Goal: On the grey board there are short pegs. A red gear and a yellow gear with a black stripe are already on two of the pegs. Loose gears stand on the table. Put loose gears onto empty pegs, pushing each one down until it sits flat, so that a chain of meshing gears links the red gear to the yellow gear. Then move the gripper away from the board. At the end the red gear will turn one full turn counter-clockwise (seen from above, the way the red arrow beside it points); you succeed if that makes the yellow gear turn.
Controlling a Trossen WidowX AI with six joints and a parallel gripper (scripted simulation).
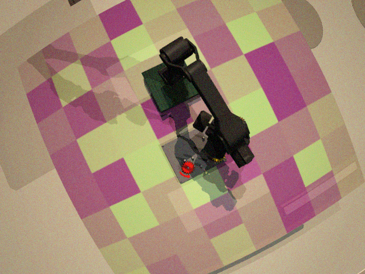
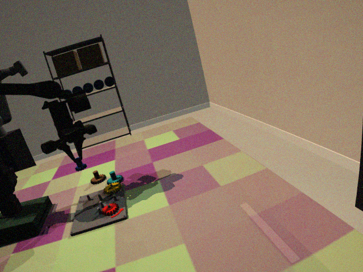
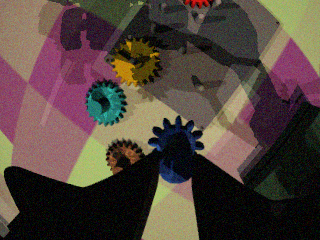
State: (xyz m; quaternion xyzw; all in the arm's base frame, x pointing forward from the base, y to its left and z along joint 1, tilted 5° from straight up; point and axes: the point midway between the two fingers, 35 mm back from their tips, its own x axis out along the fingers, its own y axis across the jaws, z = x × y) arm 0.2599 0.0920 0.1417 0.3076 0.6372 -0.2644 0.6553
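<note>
Right now the red gear is 10 cm ahead of my gripper tip, 14 cm to the right of it and 12 cm below it. The rest, counted from my gripper tip: blue gear (1 cm below); yellow gear (8 cm ahead, 1 cm to the right, 12 cm below); teal gear (8 cm ahead, 6 cm to the left, 12 cm below).
</note>
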